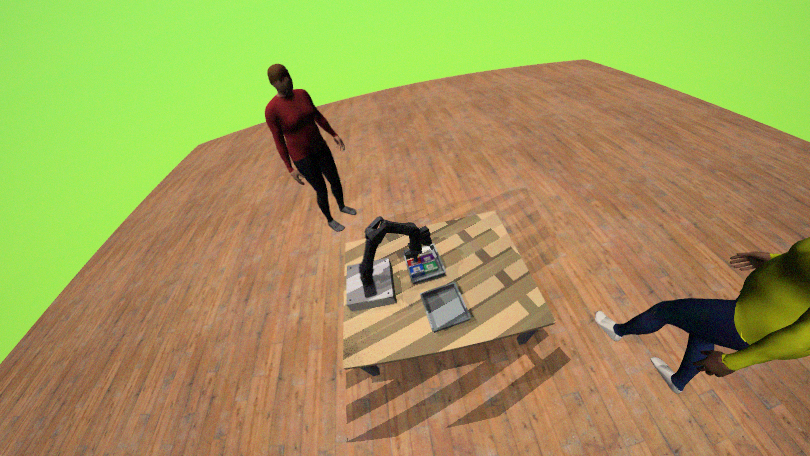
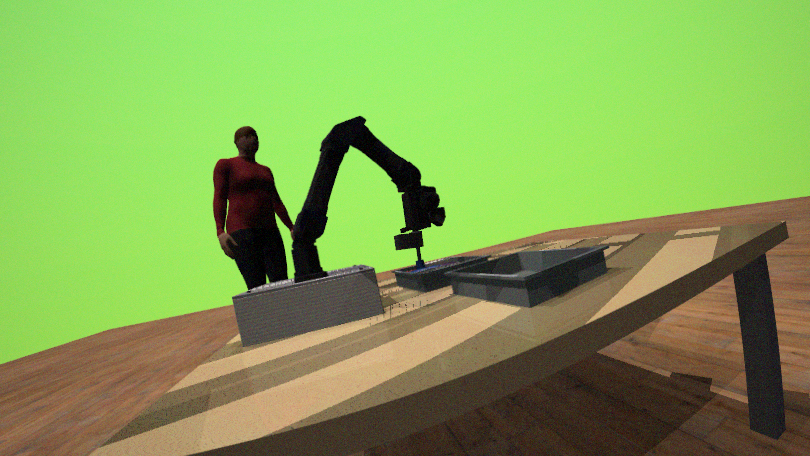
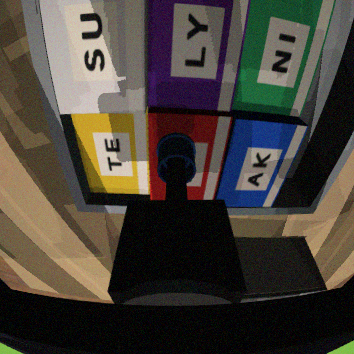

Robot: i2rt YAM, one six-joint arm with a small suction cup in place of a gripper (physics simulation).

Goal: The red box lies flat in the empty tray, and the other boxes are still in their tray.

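Places are measured from the arm's base along level axes (x back, y up, z left), in millimetres.
Pixels of known places: hand, its tool point: (image 1: 416, 261) (image 3: 175, 143); arm's base, origin of its link: (image 1: 368, 282) (image 2: 309, 277).
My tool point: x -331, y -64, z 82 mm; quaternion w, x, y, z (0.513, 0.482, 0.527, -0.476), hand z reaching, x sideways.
Note:
For each thing: its top centre in the pictures, then the offset to it from my tool point. Level surfaces: height alone.
- red box, centre of its top: (image 3: 185, 165) dx +14, dy +10, dz -8 mm
- full tray, centre of its top: (image 3: 228, 98) (image 2: 437, 263) (image 1: 423, 261) dx -43, dy +15, dz -33 mm
- yellow TE box, centre of its top: (image 3: 113, 155) dx +10, dy +0, dz +52 mm
- blue AK box, centre of its top: (image 3: 257, 170) (image 2: 425, 268) (image 1: 416, 268) dx +16, dy +15, dz -67 mm
- white SU box, centre of its top: (image 3: 92, 42) (image 2: 434, 261) (image 1: 424, 251) dx -78, dy +16, dz +47 mm
- purple LY box, centre of its top: (image 3: 196, 42) (image 1: 427, 258) dx -75, dy +5, dz -12 mm
- green NI box, centre of its top: (image 3: 283, 53) (image 1: 429, 266) dx -73, dy +1, dz -71 mm
- empty grey tray, centre of its top: (image 2: 520, 260) (image 1: 444, 305) dx -57, dy +15, dz -363 mm
- striped wooden table, height of its surface: dy -35 mm
The red box (image 3: 201, 129) lies in the front row of the full tray (image 1: 428, 280) (image 2: 419, 280), between the yellow TE box (image 3: 84, 140) and the blue AK box (image 3: 261, 135). Behind them lie the white SU box (image 3: 81, 70), the purple LY box (image 3: 165, 88) and the green NI box (image 3: 260, 91). My suction cup (image 3: 175, 154) (image 2: 419, 262) (image 1: 414, 256) is pressed down on the top of the red box and covers most of its label. The empty grey tray (image 1: 426, 310) (image 2: 526, 289) stands beside the full one, farther from the arm's base.
The arm's grey base block (image 1: 369, 286) (image 2: 308, 306) stands on the striped wooden table (image 1: 486, 328) (image 2: 396, 363). A person in red (image 1: 300, 130) (image 2: 246, 198) stands behind the table. A person in yellow (image 1: 776, 306) walks at the right edge.

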